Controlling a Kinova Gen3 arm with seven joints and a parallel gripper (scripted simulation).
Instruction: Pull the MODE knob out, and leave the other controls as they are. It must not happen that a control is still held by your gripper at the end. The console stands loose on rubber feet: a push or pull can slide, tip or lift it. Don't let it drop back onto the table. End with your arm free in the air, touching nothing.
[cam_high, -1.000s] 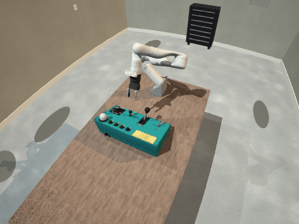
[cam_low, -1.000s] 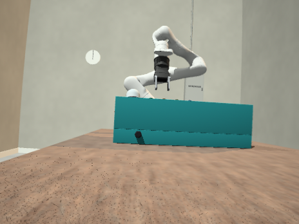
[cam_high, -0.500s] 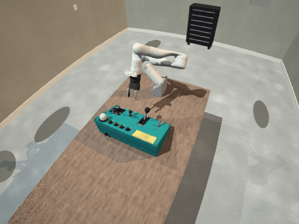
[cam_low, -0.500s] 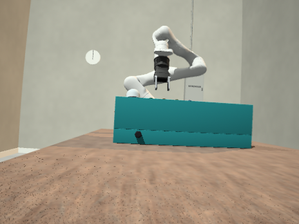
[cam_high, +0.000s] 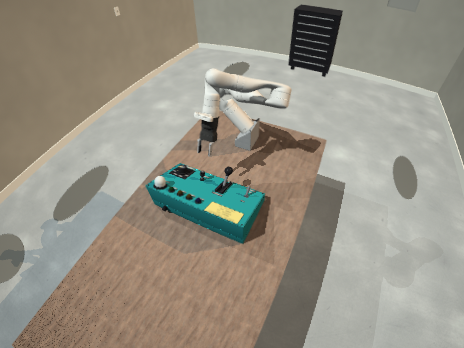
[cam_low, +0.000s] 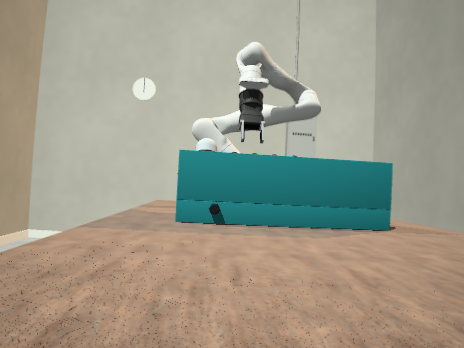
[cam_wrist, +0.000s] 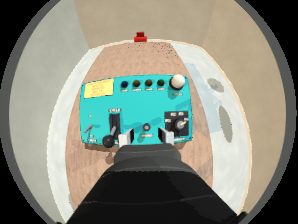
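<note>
Now: hand 13 cm above the mode knob and 5 cm short of it. From my hand the other things lie so: teal console: 15 cm below, 8 cm ahead, 5 cm to the left; then black-ball lever: 12 cm to the left, 12 cm below, 3 cm ahead; then black rotary selector: 13 cm to the right, 13 cm below, 5 cm ahead.
</note>
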